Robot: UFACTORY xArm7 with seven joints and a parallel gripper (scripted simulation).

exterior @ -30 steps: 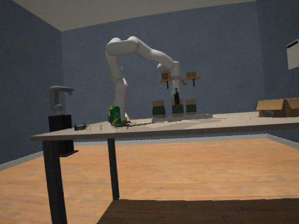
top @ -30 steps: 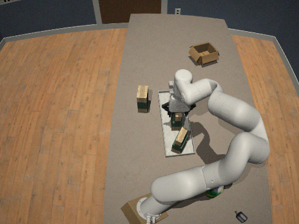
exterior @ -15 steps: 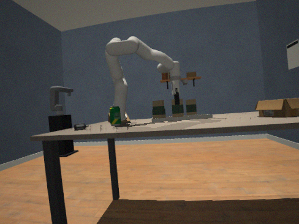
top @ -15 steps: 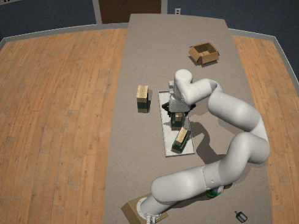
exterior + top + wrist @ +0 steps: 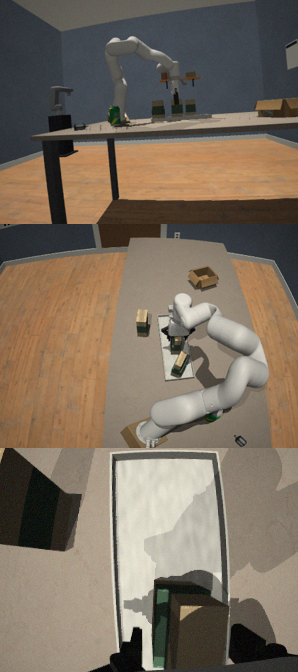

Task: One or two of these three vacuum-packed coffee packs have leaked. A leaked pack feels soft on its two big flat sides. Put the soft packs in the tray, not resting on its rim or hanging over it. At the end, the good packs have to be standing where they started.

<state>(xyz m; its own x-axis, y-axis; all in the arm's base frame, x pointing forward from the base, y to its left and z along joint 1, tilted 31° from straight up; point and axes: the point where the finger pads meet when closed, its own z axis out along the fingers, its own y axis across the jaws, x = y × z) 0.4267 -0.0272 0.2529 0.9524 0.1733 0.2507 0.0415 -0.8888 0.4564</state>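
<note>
My hand is 110 mm above the tray and 20 mm short of it. Round my hand: cardboard box: 540 mm ahead, 230 mm to the right, 70 mm below; green can: 390 mm behind, 170 mm to the right, 50 mm below; small dark object: 540 mm behind, 320 mm to the right, 100 mm below.
</note>
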